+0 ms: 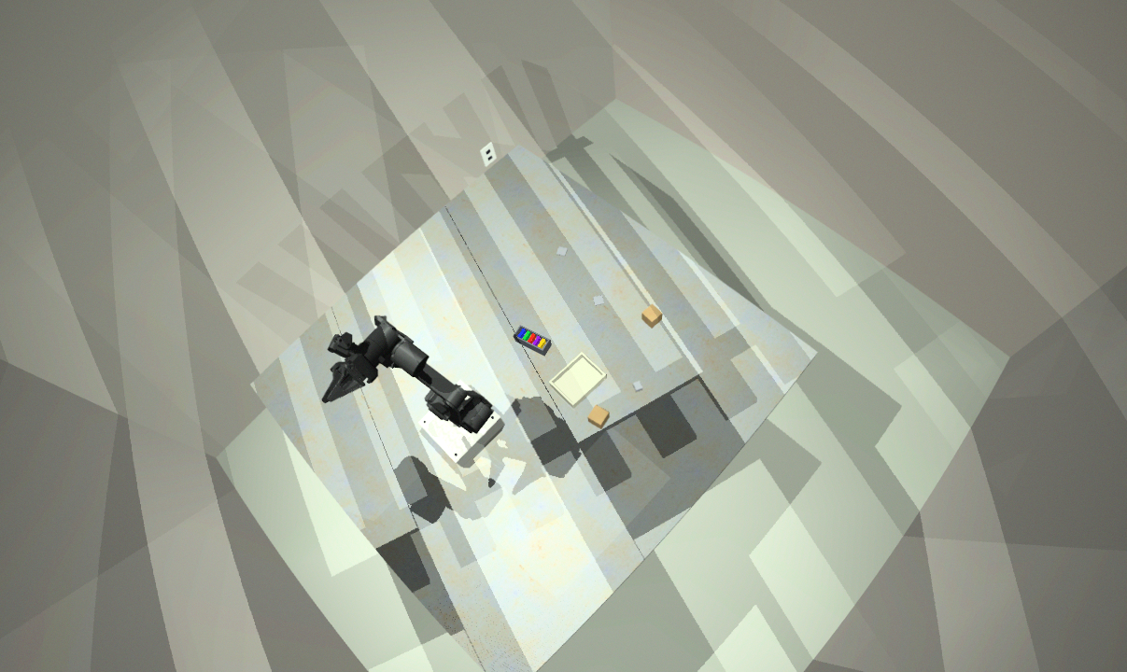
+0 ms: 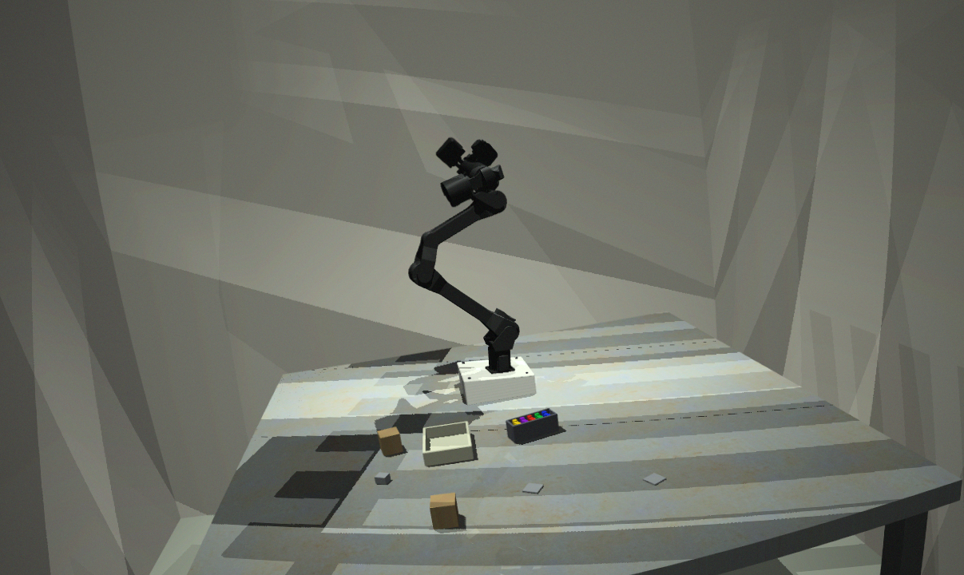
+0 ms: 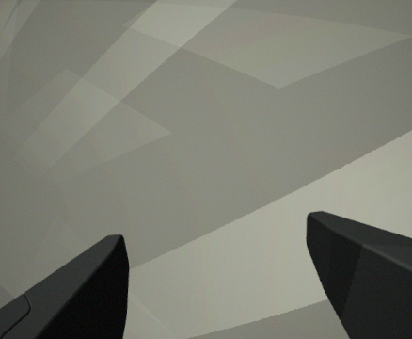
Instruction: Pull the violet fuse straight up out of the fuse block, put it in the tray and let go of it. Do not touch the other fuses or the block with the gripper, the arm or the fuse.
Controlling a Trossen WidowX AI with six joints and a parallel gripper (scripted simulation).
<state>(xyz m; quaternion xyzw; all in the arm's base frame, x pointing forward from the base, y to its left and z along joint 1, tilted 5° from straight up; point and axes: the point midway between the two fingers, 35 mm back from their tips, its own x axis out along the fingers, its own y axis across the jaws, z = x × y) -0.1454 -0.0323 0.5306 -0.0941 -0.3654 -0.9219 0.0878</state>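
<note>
Now: the violet fuse 50 cm ahead of my gripper tip, 5 cm to the right of it and 56 cm below it. From my gripper tip the other things lie so: blue fuse 50 cm ahead, 56 cm below; red fuse 50 cm ahead, 4 cm to the right, 56 cm below; green fuse 50 cm ahead, 2 cm to the right, 56 cm below.
</note>
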